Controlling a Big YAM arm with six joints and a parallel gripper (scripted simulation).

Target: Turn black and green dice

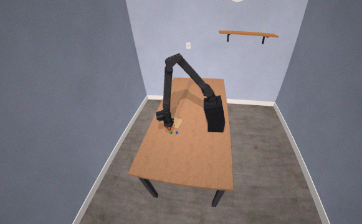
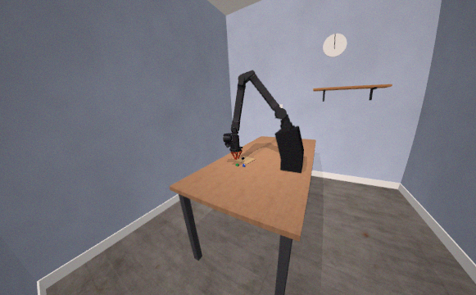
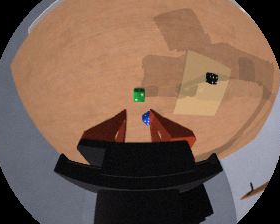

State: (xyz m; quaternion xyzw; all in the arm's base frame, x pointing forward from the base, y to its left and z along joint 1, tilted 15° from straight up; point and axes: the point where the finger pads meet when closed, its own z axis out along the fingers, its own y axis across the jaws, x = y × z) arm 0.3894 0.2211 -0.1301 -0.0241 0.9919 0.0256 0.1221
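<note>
The green die is 6 cm below my hand. From my hand the other things lie so: black die (15 cm to the right, 6 cm below, 6 cm ahead); then blue die (6 cm below, 5 cm behind, 3 cm to the right); then tan mat (15 cm to the right, 7 cm below, 3 cm ahead).
</note>
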